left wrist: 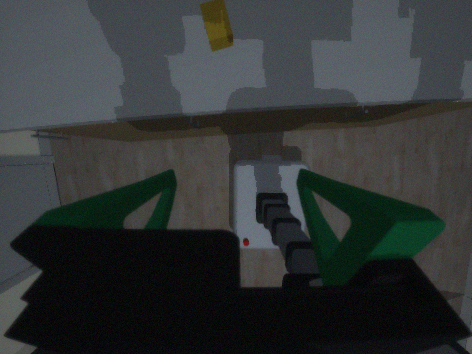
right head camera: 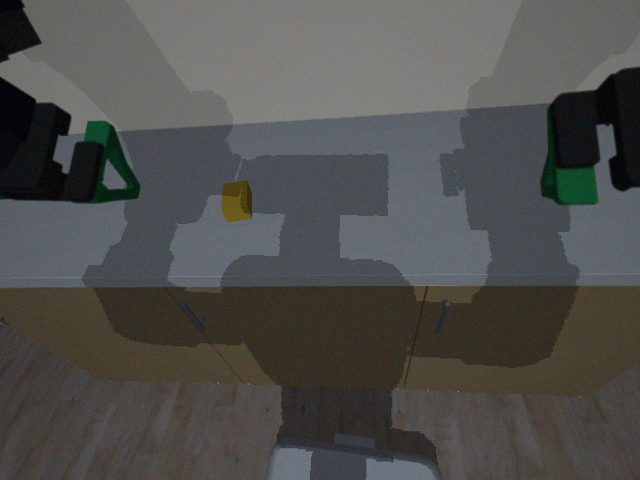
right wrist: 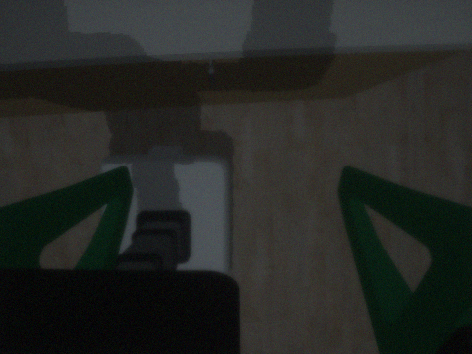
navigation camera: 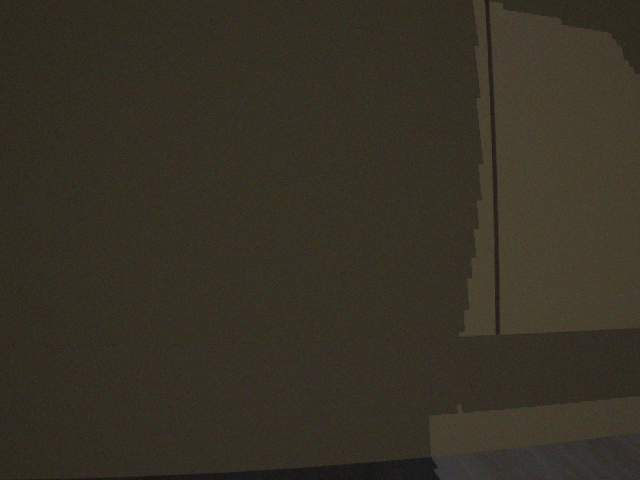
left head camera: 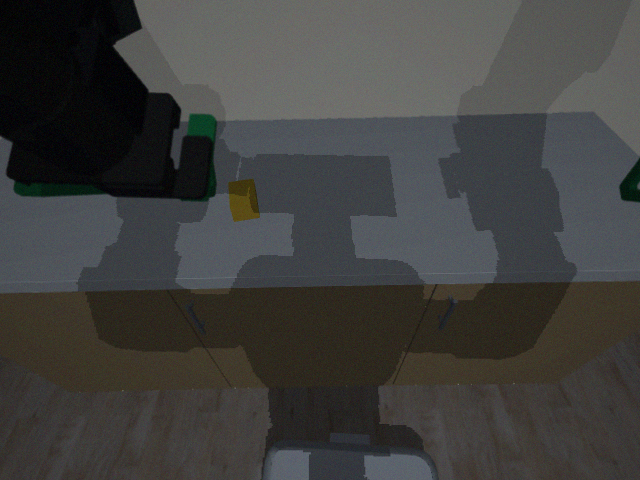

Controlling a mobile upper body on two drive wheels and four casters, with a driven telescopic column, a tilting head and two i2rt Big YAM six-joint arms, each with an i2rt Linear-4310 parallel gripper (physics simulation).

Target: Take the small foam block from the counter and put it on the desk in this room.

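Places are measured from the left arm's base along level axes (x ahead, y left, z up), in millimetres.
Where they show: left gripper, between the fingertips: [left wrist: 236,176] [right head camera: 94,191] [left head camera: 163,188]; right gripper, between the fingertips: [right head camera: 613,186] [right wrist: 235,178].
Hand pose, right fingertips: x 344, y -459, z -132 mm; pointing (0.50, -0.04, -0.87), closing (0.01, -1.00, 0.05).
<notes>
After its pixels a point has its place.
The small yellow foam block [left head camera: 243,200] @[z -455, x 661, y 51 mm] [right head camera: 236,201] @[z -455, x 661, y 47 mm] [left wrist: 217,25] @[z -455, x 672, y 57 mm] rests on the grey counter [left head camera: 320,242] @[z -500, x 582, y -127 mm] [right head camera: 310,242] @[z -500, x 582, y -135 mm] [left wrist: 145,20] @[z -500, x 722, y 260 mm], left of the middle in both head views and at the top of the left wrist view. My left gripper [left wrist: 236,176] @[z -139, x 340, y 3 mm] is open and empty; it hangs above the counter side, to the left of the block in the head views. My right gripper [right wrist: 235,178] @[z -132, x 344, y -459 mm] is open and empty, far to the right of the block in the head views. The block does not show in the right wrist view. The desk does not show clearly in any view.
Wooden cabinet fronts [left head camera: 330,330] @[z -791, x 517, y -153 mm] [right head camera: 320,330] @[z -790, x 516, y -134 mm] [navigation camera: 206,206] @[z -1150, x 516, y -141 mm] with metal handles stand below the counter's front edge, close before my base [left head camera: 403,465] @[z -1150, x 270, y -382 mm] [right head camera: 403,465] @[z -1150, x 286, y -373 mm]. A pale wall [left head camera: 336,56] @[z -322, x 1109, y -145 mm] [right head camera: 336,56] @[z -325, x 1109, y -149 mm] rises behind the counter. A grey panel [left wrist: 25,215] @[z -1131, x -92, y 1593 mm] stands at the left of the left wrist view.
</notes>
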